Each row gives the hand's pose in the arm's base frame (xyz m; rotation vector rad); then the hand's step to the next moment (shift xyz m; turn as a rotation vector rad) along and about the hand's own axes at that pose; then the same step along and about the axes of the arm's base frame.
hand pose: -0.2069 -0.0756 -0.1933 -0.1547 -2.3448 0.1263
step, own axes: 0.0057 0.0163 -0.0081 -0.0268 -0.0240 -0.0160
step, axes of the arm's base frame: 0.0030 0.0173 0.0074 0.0283 -0.0270 -0.0043
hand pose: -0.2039 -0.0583 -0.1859 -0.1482 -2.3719 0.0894
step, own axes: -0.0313 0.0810 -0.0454 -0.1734 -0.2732 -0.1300
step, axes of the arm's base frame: 0.0605 0.0771 0.0025 0.1921 -0.2910 0.0042
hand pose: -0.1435 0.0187 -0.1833 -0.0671 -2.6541 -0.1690
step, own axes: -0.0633 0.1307 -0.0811 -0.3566 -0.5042 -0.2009
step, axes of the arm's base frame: 0.1033 0.1178 0.0559 0.3691 -0.5326 -0.0436
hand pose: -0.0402 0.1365 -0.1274 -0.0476 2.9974 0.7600
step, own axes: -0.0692 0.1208 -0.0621 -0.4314 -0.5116 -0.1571
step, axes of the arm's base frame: 0.0616 0.0778 0.1158 0.4458 -0.5168 -0.0815
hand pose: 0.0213 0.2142 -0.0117 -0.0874 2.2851 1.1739
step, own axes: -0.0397 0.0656 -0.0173 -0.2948 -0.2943 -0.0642
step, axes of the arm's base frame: 0.0057 0.0194 0.0760 0.3074 -0.2862 -0.0351
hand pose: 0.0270 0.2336 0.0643 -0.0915 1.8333 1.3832
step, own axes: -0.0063 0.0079 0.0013 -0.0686 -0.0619 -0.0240
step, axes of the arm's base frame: 0.0009 0.0017 0.0100 0.0632 -0.0715 -0.0025
